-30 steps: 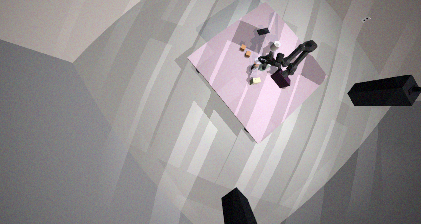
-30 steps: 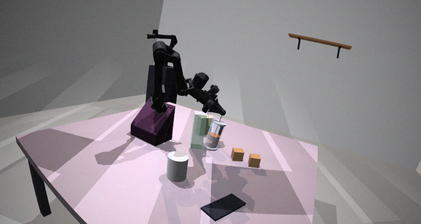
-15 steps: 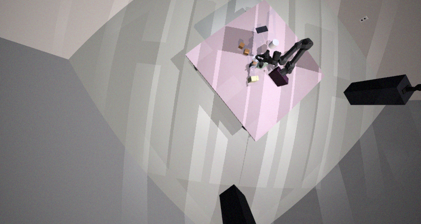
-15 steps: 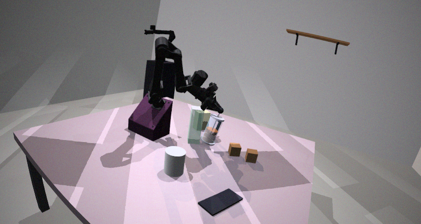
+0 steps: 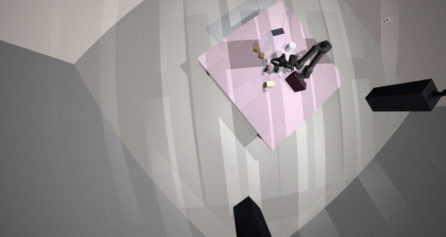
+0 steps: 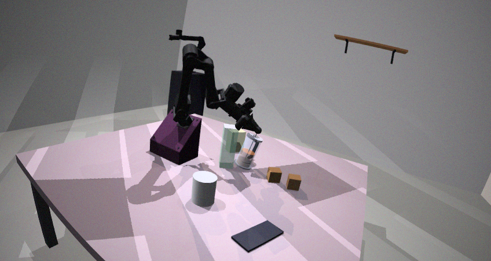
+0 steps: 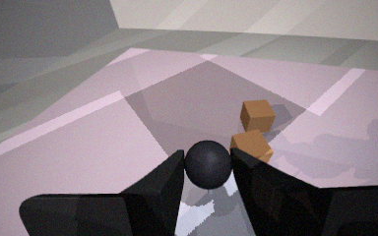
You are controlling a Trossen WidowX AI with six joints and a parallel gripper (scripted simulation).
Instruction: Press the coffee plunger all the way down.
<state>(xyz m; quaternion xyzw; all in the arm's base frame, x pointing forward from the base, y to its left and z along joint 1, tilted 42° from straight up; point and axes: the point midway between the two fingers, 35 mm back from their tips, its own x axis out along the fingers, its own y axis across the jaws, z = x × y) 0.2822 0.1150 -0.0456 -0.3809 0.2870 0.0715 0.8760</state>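
The coffee press is 2 cm behind my gripper tip and 9 cm below it. Also, from my gripper tip: white cylinder 1 cm behind, 37 cm to the right, 14 cm below; dark flat slab 23 cm ahead, 42 cm to the right, 18 cm below; pale green block 10 cm behind, 7 cm to the right, 9 cm below.
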